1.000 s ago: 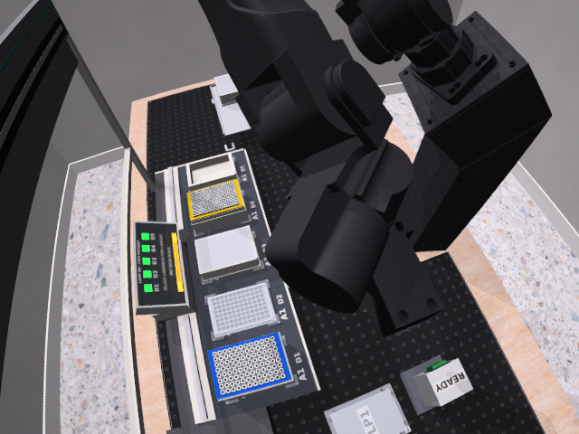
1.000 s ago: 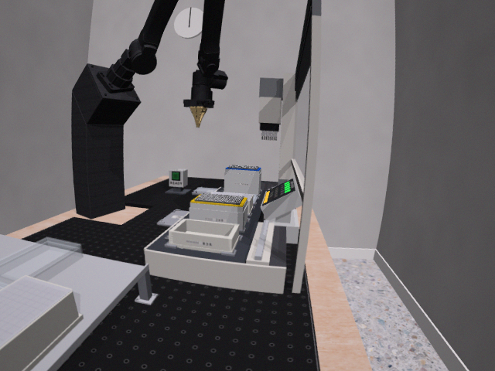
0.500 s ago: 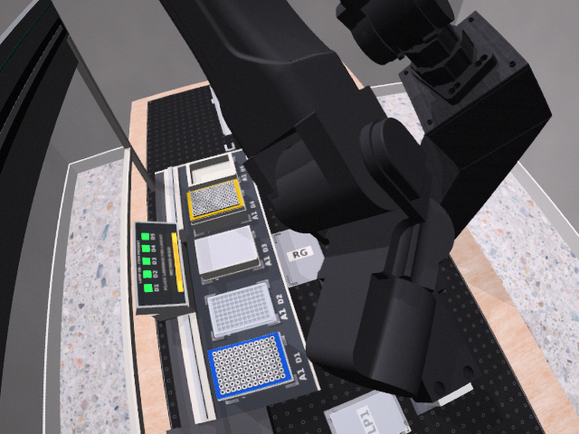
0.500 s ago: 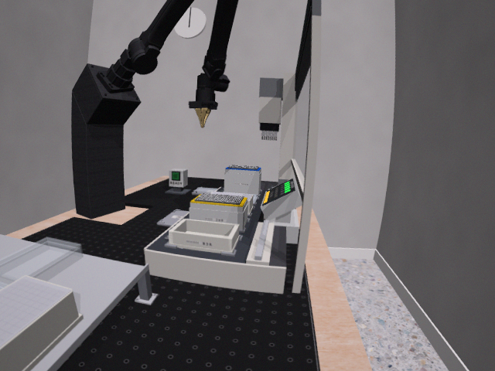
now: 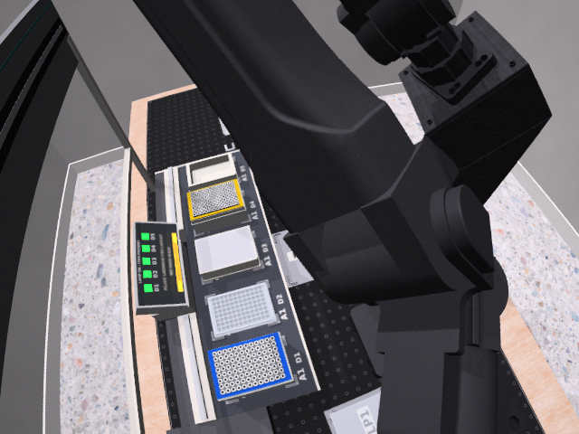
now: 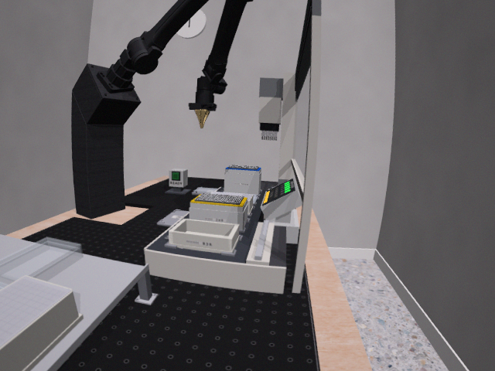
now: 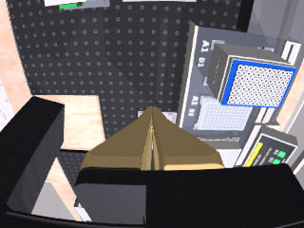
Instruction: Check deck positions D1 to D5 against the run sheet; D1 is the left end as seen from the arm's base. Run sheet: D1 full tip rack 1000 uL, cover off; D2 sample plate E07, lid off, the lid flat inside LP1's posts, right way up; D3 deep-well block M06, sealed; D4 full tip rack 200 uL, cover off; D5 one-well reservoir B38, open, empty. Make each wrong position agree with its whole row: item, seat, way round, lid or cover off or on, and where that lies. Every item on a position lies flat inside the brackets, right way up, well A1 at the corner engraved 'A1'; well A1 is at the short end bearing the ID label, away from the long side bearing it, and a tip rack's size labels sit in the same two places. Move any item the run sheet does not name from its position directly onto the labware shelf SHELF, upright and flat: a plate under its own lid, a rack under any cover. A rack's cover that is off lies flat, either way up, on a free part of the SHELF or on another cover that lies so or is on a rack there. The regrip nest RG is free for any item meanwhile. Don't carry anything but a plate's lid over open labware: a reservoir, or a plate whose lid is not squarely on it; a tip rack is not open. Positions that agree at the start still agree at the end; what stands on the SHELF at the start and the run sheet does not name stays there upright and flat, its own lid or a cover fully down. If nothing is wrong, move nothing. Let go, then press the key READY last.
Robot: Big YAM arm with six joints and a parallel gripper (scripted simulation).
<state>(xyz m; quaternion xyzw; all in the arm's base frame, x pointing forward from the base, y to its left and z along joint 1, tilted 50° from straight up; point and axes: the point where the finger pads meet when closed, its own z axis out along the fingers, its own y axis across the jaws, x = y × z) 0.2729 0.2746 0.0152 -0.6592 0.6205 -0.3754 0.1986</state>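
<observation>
Right now my hand is 130 mm past the ready key, 80 mm to the right of it and 220 mm above it. Also, from my hand: blue-rimmed tip rack: 170 mm ahead, 70 mm to the right, 180 mm below; then pipetting head: 280 mm ahead, 150 mm to the left, 90 mm above; then lid: 20 mm ahead, 120 mm to the left, 290 mm below.
</observation>
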